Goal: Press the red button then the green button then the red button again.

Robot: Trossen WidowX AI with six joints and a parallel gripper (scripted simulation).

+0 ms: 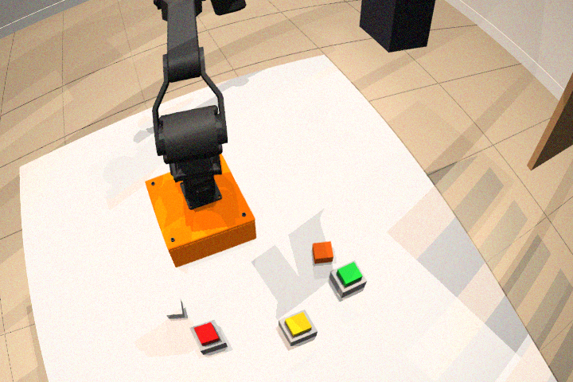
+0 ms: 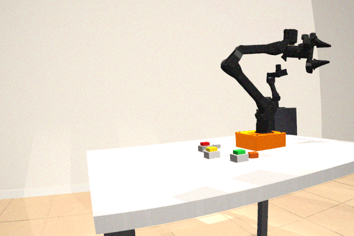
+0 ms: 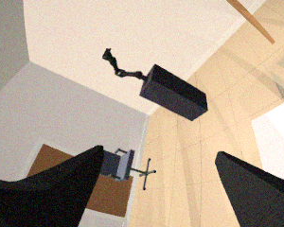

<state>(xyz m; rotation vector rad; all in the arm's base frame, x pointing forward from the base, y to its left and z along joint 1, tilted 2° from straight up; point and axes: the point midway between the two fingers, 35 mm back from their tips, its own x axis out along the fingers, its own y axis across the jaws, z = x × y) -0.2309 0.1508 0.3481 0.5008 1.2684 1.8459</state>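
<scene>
Now: the red button 51 cm ahead of my gripper tip, 36 cm below it and 28 cm to the right of it. From my gripper tip the other things lie so: yellow button 55 cm ahead, 36 cm below, 14 cm to the right; small orange block 43 cm ahead, 39 cm below, 3 cm to the right; green button 50 cm ahead, 36 cm below, 2 cm to the right.
</scene>
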